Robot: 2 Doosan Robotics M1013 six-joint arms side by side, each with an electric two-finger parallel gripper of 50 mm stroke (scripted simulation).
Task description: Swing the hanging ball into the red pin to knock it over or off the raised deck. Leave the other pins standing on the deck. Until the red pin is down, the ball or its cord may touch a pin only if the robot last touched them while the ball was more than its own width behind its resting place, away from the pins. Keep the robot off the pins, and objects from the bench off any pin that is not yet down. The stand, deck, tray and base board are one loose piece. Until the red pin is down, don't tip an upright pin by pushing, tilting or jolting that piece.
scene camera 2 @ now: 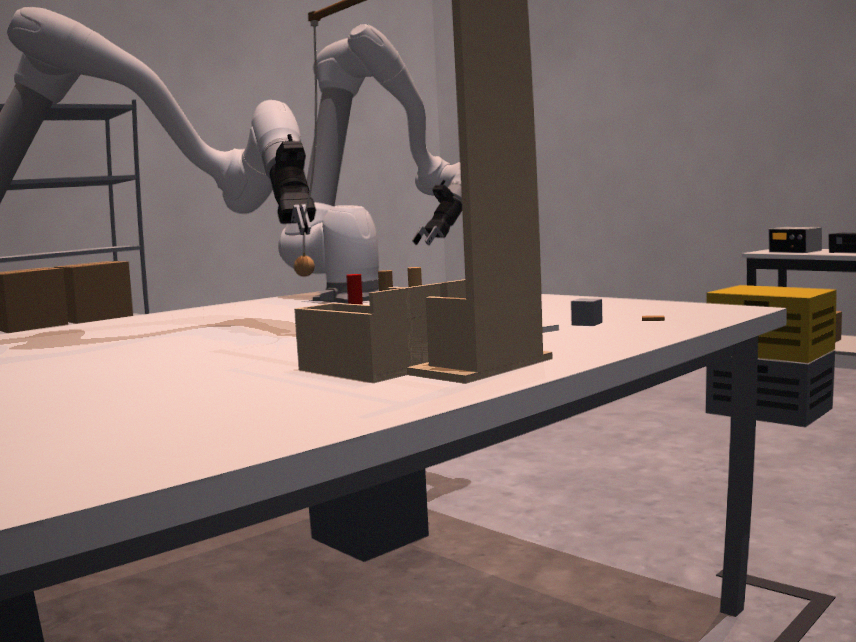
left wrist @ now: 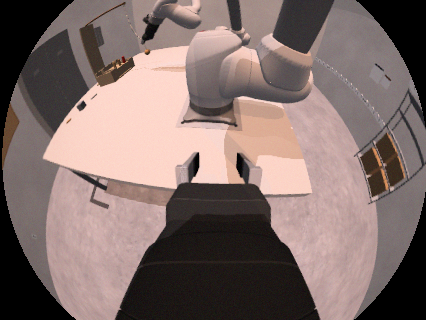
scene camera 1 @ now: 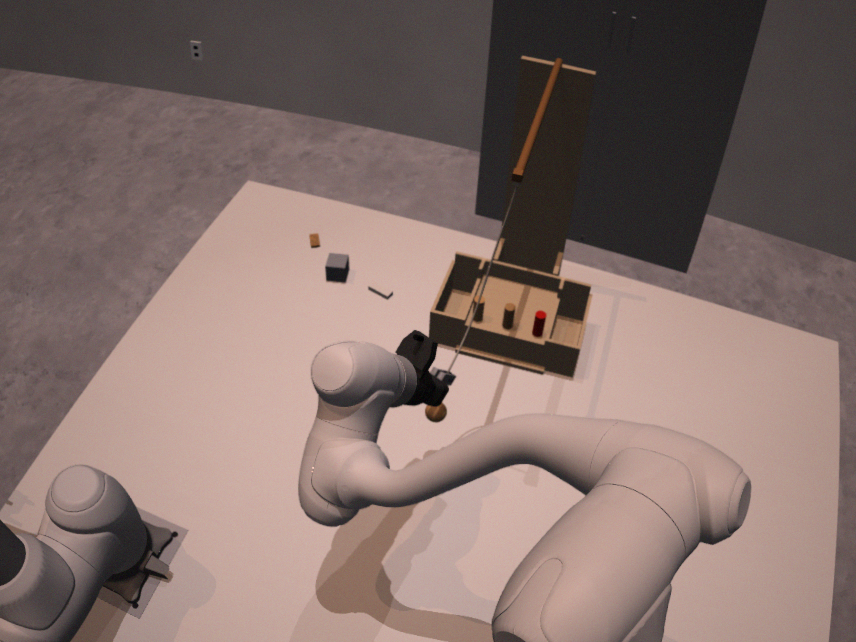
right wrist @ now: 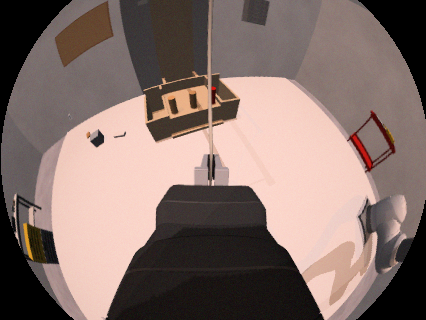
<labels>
my left gripper: scene camera 2; left wrist; not seen in scene camera 1 (out of frame); not seen in the right wrist view (out of frame)
same spot on my left gripper: [scene camera 2: 446,214] = [left wrist: 160,239]
</labels>
